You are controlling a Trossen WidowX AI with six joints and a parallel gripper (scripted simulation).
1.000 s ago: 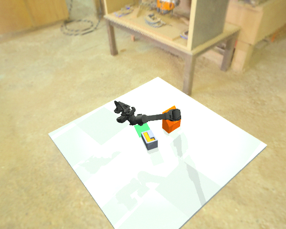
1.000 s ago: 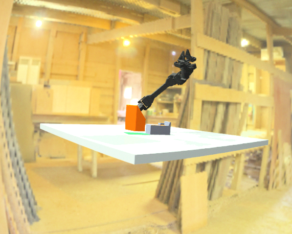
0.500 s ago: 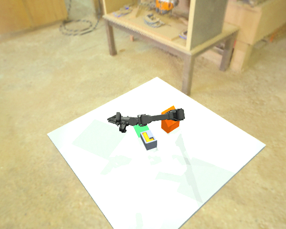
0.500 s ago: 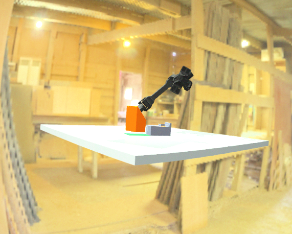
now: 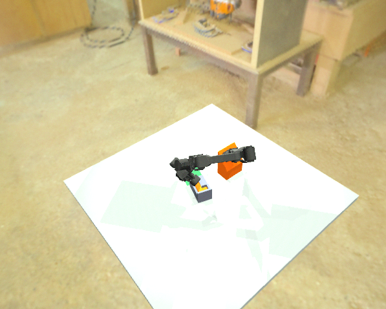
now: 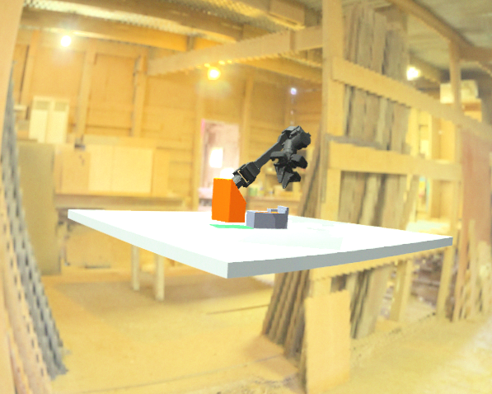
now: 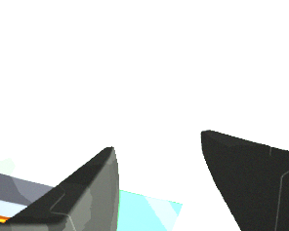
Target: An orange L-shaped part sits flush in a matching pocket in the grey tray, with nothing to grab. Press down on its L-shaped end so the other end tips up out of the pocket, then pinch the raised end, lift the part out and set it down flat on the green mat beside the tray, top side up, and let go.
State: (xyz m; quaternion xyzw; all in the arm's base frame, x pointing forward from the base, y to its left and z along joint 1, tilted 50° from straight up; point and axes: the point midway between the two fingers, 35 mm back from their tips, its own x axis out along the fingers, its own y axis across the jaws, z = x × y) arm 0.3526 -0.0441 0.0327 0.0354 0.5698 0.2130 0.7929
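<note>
The orange L-shaped part is 130 mm below my gripper tip, 120 mm behind it and 50 mm to the left of it. From my gripper tip the other things lie so: green mat 190 mm below, 170 mm behind, 110 mm to the right.
</note>
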